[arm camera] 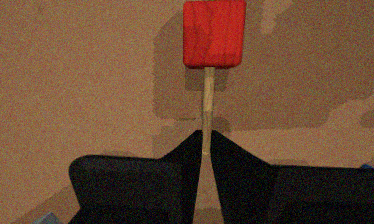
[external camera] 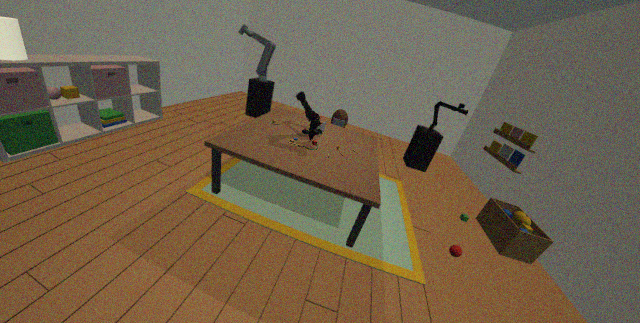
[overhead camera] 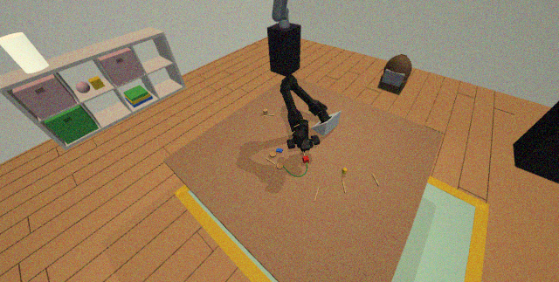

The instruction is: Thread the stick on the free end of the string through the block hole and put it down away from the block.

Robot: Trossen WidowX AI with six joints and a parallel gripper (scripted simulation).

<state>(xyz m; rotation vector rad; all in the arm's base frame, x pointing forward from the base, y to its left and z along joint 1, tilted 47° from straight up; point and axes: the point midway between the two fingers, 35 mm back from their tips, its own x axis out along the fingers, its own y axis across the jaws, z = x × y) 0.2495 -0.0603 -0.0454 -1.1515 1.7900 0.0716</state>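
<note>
Now: gripper tip 40 mm short of the red block, 50 mm to the right of it and 10 mm below it. From my gripper tip the other things lie so: yellow-topped peg 20 mm behind, 260 mm to the left, 10 mm above; then blue piece 80 mm ahead, 130 mm to the right; then thin wooden stick 30 mm ahead, 30 mm to the left, 10 mm above.
</note>
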